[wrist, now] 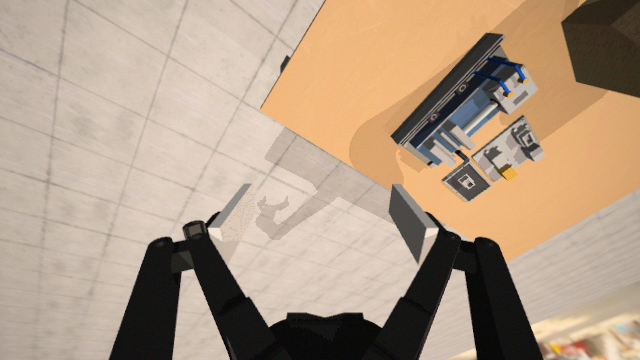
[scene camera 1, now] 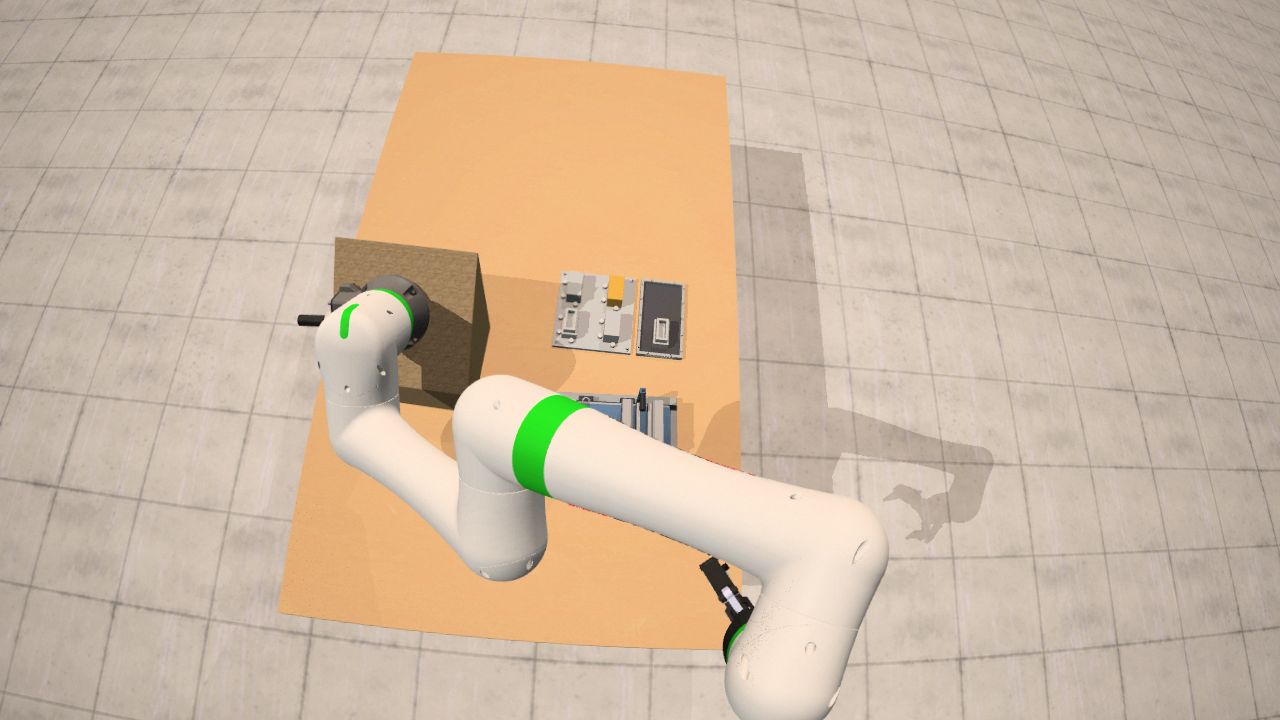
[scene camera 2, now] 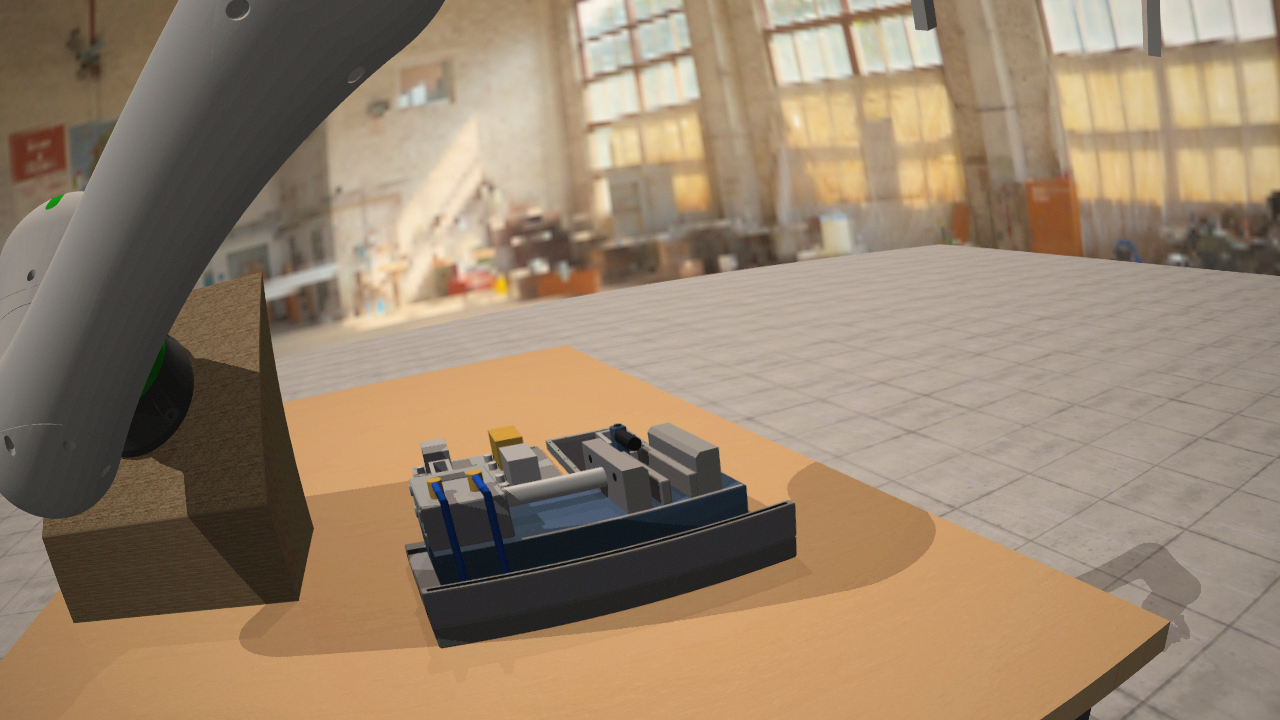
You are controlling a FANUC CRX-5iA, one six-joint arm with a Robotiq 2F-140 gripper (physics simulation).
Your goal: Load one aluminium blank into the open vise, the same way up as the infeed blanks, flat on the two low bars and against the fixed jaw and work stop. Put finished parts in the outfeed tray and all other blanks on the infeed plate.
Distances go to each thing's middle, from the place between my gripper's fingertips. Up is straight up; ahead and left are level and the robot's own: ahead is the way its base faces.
Labels:
I see my gripper 66 cm to the right of the dark outfeed tray (scene camera 1: 661,299), 37 cm above it and 8 cm past it. Also, from my hand: infeed plate (scene camera 1: 591,309) (67 cm to the left, 36 cm below, 23 cm behind); then brass blank (scene camera 2: 505,436) (71 cm to the left, 35 cm below, 19 cm behind).

